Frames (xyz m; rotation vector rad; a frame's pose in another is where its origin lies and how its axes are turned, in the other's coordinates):
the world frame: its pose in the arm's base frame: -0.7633 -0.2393 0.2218 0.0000 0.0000 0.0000
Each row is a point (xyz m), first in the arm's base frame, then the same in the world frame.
Working: the arm's base frame: its pose in the world frame: 0.7633 0.2393 -0.2218 0.0000 0.0000 0.0000

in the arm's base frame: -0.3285 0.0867 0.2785
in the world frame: 0.4348 0.3260 0.0567
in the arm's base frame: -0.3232 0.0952 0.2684
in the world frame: 0.4401 0.3345 0.0466
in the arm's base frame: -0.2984 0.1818 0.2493
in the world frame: 0.4649 0.4211 0.0275
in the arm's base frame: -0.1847 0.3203 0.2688
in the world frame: 0.5786 0.5596 0.0470
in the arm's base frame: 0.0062 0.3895 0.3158
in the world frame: 0.7695 0.6288 0.0940
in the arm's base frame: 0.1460 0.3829 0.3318
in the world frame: 0.9093 0.6222 0.1100
